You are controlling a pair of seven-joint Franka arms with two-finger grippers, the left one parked.
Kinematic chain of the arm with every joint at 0, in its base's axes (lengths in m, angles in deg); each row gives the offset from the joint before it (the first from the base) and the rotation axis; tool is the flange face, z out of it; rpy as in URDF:
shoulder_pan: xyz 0 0 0.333 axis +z
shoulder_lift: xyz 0 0 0 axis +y
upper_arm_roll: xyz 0 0 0.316 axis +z
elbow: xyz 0.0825 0 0 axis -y
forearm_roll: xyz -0.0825 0 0.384 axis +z
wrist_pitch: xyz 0 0 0 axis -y
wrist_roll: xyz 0.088 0 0 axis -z
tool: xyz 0 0 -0.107 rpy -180 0 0
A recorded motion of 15 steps. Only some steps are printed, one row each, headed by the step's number.
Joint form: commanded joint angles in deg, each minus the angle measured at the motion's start. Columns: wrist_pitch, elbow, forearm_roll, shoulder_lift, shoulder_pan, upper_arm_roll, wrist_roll.
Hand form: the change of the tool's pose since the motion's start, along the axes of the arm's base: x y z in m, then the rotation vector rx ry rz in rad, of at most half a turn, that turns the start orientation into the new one. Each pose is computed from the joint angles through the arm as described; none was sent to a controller.
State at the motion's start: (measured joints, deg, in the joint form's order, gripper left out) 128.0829 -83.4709 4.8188 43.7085 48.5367 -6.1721 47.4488
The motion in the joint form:
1: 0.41 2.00 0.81 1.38 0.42 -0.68 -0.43
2: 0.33 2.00 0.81 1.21 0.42 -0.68 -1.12
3: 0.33 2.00 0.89 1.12 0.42 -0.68 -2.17
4: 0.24 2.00 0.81 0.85 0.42 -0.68 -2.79
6: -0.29 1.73 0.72 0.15 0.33 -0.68 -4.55
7: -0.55 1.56 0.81 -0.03 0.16 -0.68 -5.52
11: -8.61 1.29 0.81 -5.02 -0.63 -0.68 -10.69
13: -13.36 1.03 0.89 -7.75 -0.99 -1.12 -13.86
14: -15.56 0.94 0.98 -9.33 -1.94 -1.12 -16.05
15: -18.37 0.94 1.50 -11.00 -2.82 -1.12 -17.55
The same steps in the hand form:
1: 0.0058 0.0053 -0.0007 0.0137 -0.0135 0.0007
2: 0.0058 0.0054 0.0014 0.0147 -0.0145 0.0128
3: 0.0059 0.0055 0.0025 0.0162 -0.0152 0.0303
4: 0.0061 0.0057 0.0058 0.0176 -0.0180 0.0419
6: 0.0062 0.0041 0.0117 0.0157 -0.0170 0.0715
7: 0.0070 0.0018 0.0122 0.0137 -0.0129 0.0843
11: 0.0052 -0.0119 0.0605 -0.0129 0.0411 0.1607
13: 0.0042 -0.0241 0.0857 -0.0314 0.0760 0.2033
14: 0.0084 -0.0357 0.1013 -0.0321 0.0902 0.2248
15: 0.0104 -0.0469 0.1178 -0.0299 0.1146 0.2332

